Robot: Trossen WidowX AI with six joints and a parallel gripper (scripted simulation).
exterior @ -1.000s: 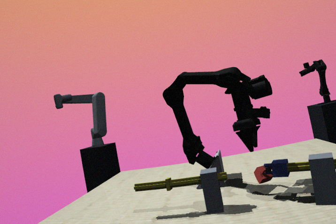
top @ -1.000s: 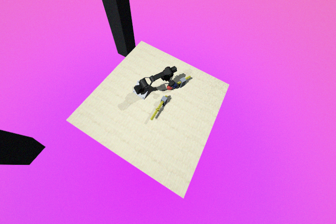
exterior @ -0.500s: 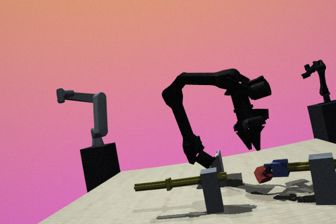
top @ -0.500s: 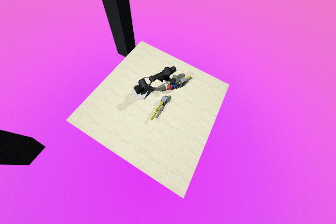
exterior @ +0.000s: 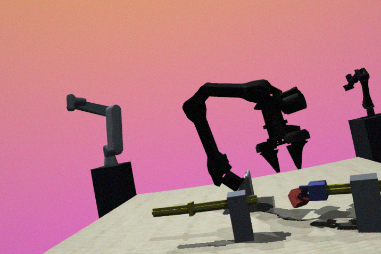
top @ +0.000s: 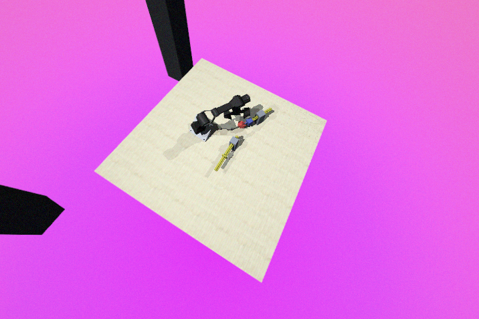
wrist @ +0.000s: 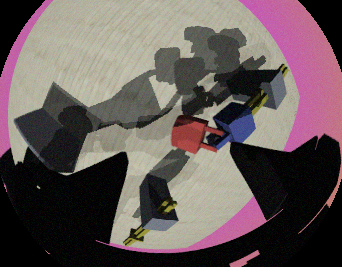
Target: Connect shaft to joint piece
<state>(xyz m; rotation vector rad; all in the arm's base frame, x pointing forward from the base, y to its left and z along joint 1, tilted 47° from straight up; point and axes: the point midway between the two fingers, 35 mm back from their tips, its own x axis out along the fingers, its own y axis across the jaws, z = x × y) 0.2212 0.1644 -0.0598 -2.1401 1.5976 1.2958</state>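
Now: the red square joint piece 7 cm below my gripper tip, 4 cm ahead of it and 1 cm to the left of it.
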